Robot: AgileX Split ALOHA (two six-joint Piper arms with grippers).
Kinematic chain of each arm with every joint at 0, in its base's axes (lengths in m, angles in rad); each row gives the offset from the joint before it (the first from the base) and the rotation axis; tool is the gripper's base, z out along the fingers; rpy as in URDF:
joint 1: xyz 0 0 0.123 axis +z
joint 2: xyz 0 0 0 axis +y
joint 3: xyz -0.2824 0 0.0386 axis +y
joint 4: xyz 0.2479 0 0.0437 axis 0.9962 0 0.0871
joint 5: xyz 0 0 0 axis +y
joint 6: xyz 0.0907 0 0.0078 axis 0.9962 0 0.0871
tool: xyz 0 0 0 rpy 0 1.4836 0
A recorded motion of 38 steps. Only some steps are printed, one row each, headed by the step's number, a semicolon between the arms.
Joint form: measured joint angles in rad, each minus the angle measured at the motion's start. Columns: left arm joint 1, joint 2, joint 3, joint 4, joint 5, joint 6; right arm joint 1, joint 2, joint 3, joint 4, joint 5, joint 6.
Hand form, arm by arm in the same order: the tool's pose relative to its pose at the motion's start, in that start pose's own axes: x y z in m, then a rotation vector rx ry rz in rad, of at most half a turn. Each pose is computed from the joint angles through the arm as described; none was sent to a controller.
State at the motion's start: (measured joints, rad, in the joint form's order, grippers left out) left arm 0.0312 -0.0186 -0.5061 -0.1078 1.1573 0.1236; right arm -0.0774 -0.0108 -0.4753 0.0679 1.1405 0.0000
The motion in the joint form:
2: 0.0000 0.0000 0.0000 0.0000 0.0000 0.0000; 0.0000 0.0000 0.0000 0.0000 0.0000 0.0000
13: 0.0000 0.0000 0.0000 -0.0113 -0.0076 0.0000; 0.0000 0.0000 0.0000 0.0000 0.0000 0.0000
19: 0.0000 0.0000 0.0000 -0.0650 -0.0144 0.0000; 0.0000 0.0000 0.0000 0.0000 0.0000 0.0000
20: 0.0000 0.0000 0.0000 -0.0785 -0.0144 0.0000; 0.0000 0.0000 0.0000 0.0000 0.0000 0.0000
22: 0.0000 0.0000 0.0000 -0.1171 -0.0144 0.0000; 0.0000 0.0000 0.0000 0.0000 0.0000 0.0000
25: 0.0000 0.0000 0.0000 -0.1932 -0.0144 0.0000; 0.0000 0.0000 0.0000 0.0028 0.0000 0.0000
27: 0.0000 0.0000 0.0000 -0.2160 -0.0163 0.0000; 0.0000 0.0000 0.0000 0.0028 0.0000 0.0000
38: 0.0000 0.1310 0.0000 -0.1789 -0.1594 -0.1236; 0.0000 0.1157 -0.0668 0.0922 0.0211 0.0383
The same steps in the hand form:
2: 0.0000 0.0000 0.0000 0.0000 0.0000 0.0000; 0.0000 0.0000 0.0000 0.0000 0.0000 0.0000
13: -0.0008 -0.0008 0.0000 0.0093 -0.0088 -0.0046; 0.0000 0.0000 0.0000 0.0000 0.0000 0.0000
19: -0.0020 -0.0052 -0.0002 0.0571 -0.0216 -0.0265; 0.0000 0.0000 0.0000 0.0000 0.0000 0.0000
20: -0.0022 -0.0063 -0.0002 0.0693 -0.0231 -0.0321; 0.0000 0.0000 0.0000 0.0000 0.0000 0.0000
22: -0.0027 -0.0094 -0.0005 0.1043 -0.0275 -0.0478; 0.0000 0.0000 0.0000 0.0000 0.0000 0.0000
25: -0.0039 -0.0156 -0.0014 0.1732 -0.0360 -0.0789; 0.0000 0.0002 0.0000 -0.0025 0.0000 0.0012
27: -0.0044 -0.0173 -0.0018 0.1936 -0.0404 -0.0884; 0.0000 0.0002 0.0000 -0.0025 0.0000 0.0012
38: -0.0271 -0.0090 0.0162 0.1432 -0.0393 -0.2305; -0.0200 0.0084 -0.0014 -0.0806 0.0713 0.0809

